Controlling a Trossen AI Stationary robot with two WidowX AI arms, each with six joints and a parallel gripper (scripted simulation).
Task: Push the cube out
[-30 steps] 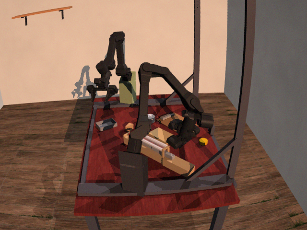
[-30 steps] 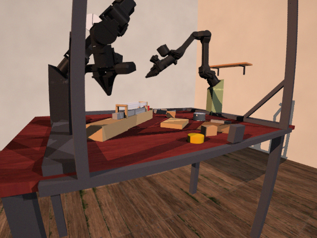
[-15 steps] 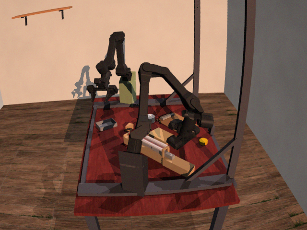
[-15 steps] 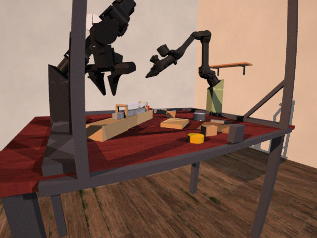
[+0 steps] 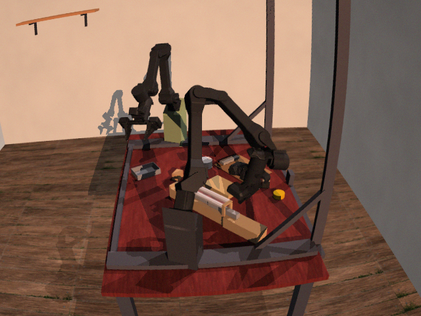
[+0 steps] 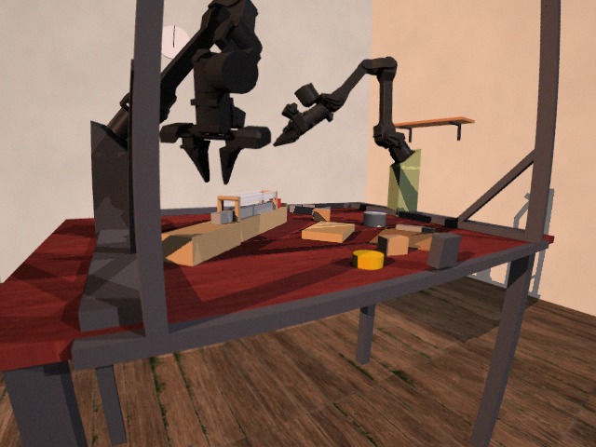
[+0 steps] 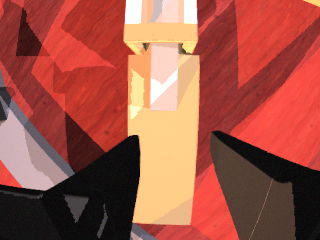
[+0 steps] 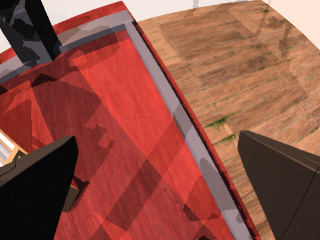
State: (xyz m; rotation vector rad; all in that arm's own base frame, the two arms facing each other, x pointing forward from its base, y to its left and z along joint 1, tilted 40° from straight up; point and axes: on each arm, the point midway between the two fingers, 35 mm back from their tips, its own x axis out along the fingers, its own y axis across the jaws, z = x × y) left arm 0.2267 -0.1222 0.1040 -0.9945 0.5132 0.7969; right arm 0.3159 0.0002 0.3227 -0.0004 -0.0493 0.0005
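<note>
Right now my left hand is 120 mm to the left of the channel, 120 mm short of it and 100 mm above it. The rest, counted from my left hand: yellow disc 190 mm to the right, 190 mm behind, 150 mm below; then grey tray 460 mm to the right, 370 mm ahead, 150 mm below; then flat tan block 290 mm to the right, 150 mm below, 40 mm ahead.
</note>
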